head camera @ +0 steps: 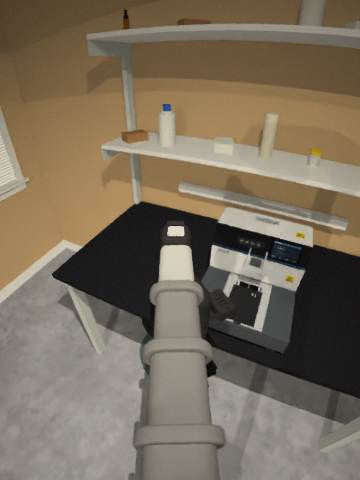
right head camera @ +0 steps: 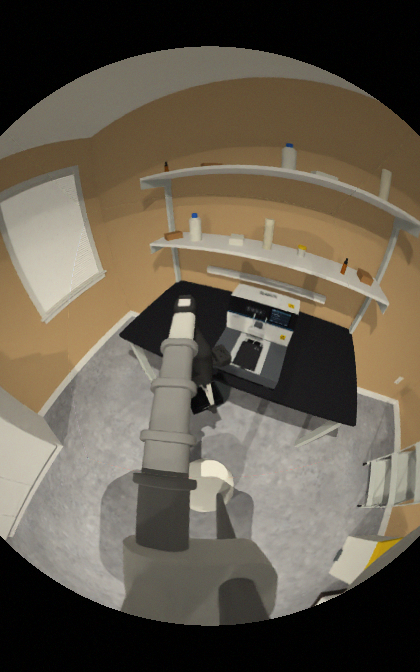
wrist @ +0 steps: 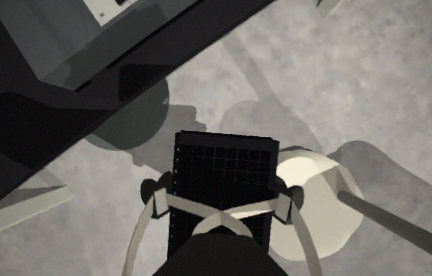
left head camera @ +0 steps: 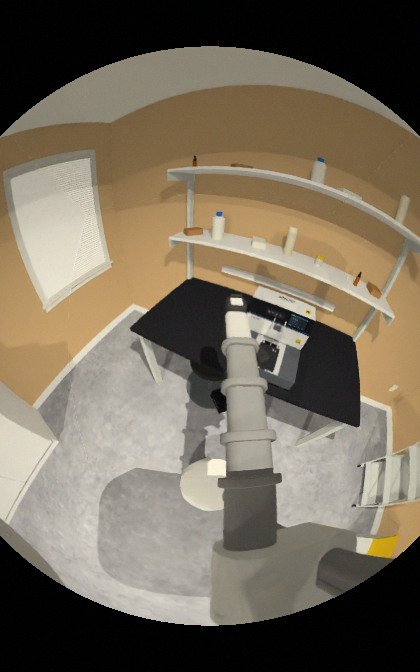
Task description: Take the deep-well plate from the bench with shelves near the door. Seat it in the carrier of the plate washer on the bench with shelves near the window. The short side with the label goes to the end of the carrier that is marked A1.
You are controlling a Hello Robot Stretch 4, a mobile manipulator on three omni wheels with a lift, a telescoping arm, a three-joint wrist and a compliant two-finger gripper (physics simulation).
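Pixels of known places: gripper, between the fingertips: [right head camera: 206,398] [wrist: 221,188]; robot's base, origin of its link: [right head camera: 204,483] [left head camera: 208,482].
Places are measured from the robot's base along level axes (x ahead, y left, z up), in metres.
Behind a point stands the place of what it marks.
My gripper [wrist: 221,188] @[x 0.394, y -0.040, z 0.838 m] is shut on the black deep-well plate [wrist: 225,162] @[x 0.406, y -0.068, z 0.880 m], one finger at each long side. The plate looks about level and hangs over the floor, off the bench's front edge. Its far short side faces up in the wrist view; no label is readable. The plate washer [head camera: 262,230] @[x 0.824, y -0.324, z 1.004 m] [left head camera: 282,305] @[x 0.819, y -0.318, z 1.005 m] [right head camera: 265,300] @[x 0.828, y -0.336, z 1.004 m] stands on the black bench [head camera: 125,250] @[x 1.036, y 0.248, z 0.734 m] [left head camera: 175,315] @[x 1.000, y 0.280, z 0.734 m] [right head camera: 330,365] @[x 0.589, y -0.765, z 0.734 m]. Its dark carrier [head camera: 245,304] @[x 0.622, y -0.244, z 0.829 m] [left head camera: 267,355] [right head camera: 247,355] @[x 0.619, y -0.234, z 0.829 m] is empty; the A1 mark is too small to read. The washer's grey base [wrist: 45,45] @[x 0.641, y -0.078, z 0.815 m] shows top left in the wrist view.
Shelves [head camera: 225,160] @[x 1.041, y -0.201, z 1.191 m] [left head camera: 295,262] @[x 0.985, y -0.397, z 1.191 m] with bottles and boxes hang behind the washer. A dark round stool [wrist: 145,117] @[x 0.734, y 0.016, z 0.002 m] stands partly under the bench's front edge. A cream round body [left head camera: 200,487] @[x -0.026, y 0.062, z 0.187 m] [right head camera: 212,487] @[x -0.014, y -0.059, z 0.187 m] [wrist: 320,215] @[x -0.042, y 0.001, z 0.187 m] is at floor level. A white cabinet [left head camera: 22,450] @[x -0.155, y 1.476, z 0.366 m] stands left, a stepladder [right head camera: 395,475] @[x -0.297, y -1.411, z 0.426 m] right.
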